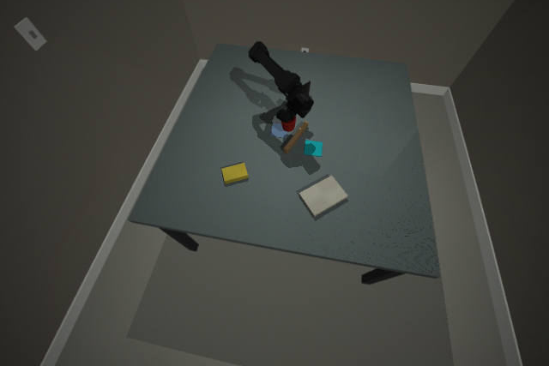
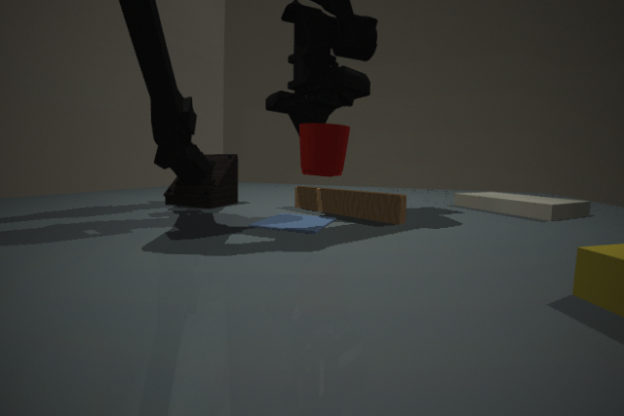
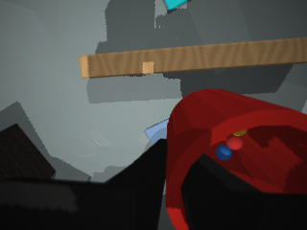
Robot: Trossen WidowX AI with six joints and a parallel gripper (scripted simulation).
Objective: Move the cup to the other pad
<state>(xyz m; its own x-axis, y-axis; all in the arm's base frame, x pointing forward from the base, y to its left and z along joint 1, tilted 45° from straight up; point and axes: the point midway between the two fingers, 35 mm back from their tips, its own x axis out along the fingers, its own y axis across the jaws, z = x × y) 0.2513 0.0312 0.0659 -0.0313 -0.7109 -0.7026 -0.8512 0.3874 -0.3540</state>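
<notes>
The cyan pad lies 120 mm to the left of my gripper tip, 110 mm below it and 90 mm ahead of it. Also, from my gripper tip: wooden bar 90 mm below, 50 mm ahead, 30 mm to the left; yellow block 290 mm ahead, 240 mm to the right, 90 mm below; red cup 30 mm ahead, 20 mm to the right.
</notes>
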